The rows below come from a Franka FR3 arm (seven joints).
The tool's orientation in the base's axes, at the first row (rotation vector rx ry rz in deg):
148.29 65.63 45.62
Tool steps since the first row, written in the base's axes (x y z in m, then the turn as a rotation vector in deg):
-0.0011 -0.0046 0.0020 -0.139 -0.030 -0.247
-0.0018 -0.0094 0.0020 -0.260 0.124 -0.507
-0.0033 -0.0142 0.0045 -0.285 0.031 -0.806
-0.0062 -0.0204 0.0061 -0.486 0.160 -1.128
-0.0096 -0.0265 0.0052 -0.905 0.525 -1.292
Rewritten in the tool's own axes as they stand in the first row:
-0.0032 0.0032 -0.0024 -0.196 -0.162 0.129
-0.0071 0.0060 -0.0030 -0.253 -0.442 0.284
-0.0105 0.0093 -0.0060 -0.453 -0.509 0.517
-0.0160 0.0123 -0.0092 -0.597 -0.847 0.679
-0.0227 0.0140 -0.0105 -0.626 -1.419 0.598

